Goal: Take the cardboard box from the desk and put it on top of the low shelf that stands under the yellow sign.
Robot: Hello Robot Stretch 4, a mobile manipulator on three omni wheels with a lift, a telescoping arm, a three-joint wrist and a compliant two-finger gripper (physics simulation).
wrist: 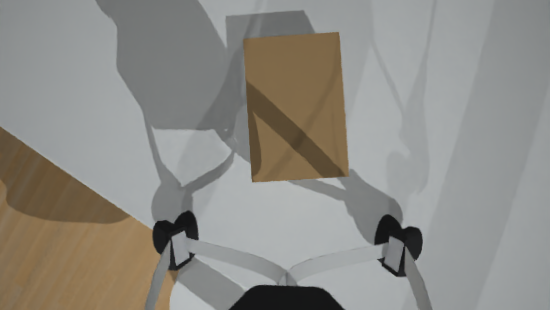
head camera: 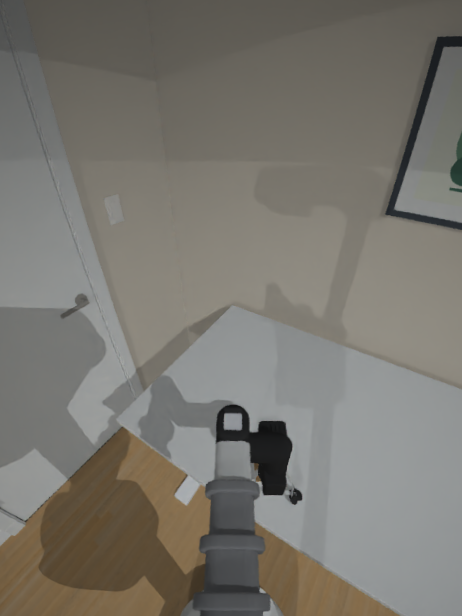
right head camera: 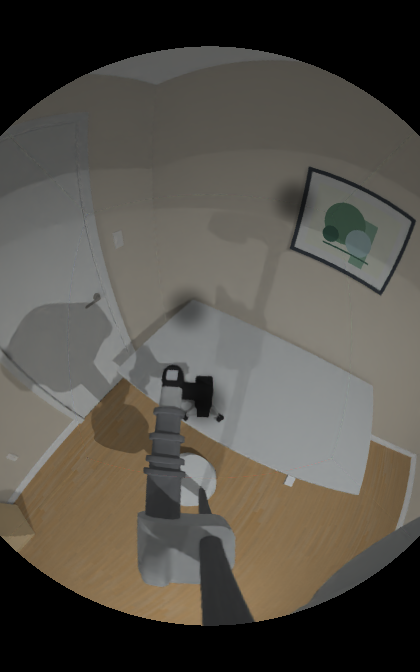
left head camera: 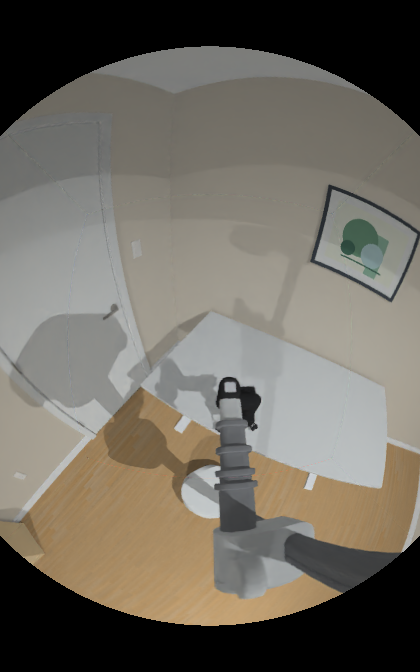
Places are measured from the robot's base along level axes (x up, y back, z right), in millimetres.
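Pixels of known places: gripper, between the fingertips: (wrist: 287, 232) (head camera: 265, 498).
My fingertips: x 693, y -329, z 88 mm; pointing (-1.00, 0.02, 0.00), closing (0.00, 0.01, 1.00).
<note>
Behind a point stands the place of what it marks.
The brown cardboard box (wrist: 297, 107) @(x 743, y -419, z 93 mm) lies on the white desk (head camera: 400, 450) @(x 693, y -452, z 524 mm) (left head camera: 310, 400) (right head camera: 300, 400) (wrist: 60, 90) @(x 693, y -441, z -101 mm). In the wrist view it is at the top centre, seen from above, with dark shadow stripes across its top. In the head views the wrist and gripper hide nearly all of it. My gripper (right head camera: 202, 417) (wrist: 287, 232) @(x 693, y -329, z 88 mm) is open and empty above the desk. In the wrist view its two fingertips are wide apart, below the box's near edge in the picture, one to each side, and clear of it. The low shelf and the yellow sign do not show.
A wall with a framed picture (head camera: 425, 125) @(x 1515, y -930, z 521 mm) (left head camera: 367, 242) (right head camera: 352, 230) rises behind the desk. A white door (head camera: 35, 250) @(x 1155, y -902, z -687 mm) (left head camera: 60, 280) is at the left. A round white thing (left head camera: 200, 492) (right head camera: 200, 480) is on the wooden floor under the arm. A tan block (left head camera: 20, 540) (right head camera: 12, 520) is at the lower left.
</note>
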